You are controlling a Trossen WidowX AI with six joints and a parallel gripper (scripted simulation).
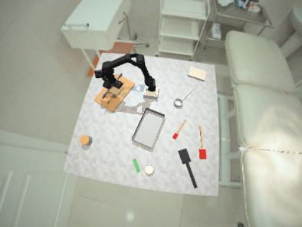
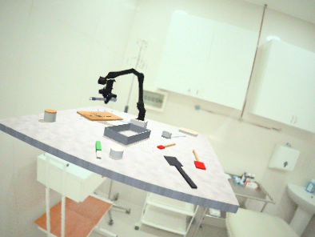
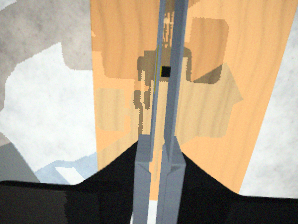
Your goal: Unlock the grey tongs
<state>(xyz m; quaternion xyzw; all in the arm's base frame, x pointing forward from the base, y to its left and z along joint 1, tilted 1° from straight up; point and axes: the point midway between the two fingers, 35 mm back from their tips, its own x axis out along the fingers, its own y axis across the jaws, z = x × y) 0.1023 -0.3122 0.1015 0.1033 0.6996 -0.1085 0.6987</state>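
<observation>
My gripper tip is 10 mm past the wooden board, 40 mm to the left of it and 120 mm above it. Round my gripper tip: orange-topped can 510 mm ahead, 100 mm to the right, 90 mm below; roasting tin 250 mm ahead, 380 mm to the left, 100 mm below; white puck 580 mm ahead, 470 mm to the left, 110 mm below.
</observation>
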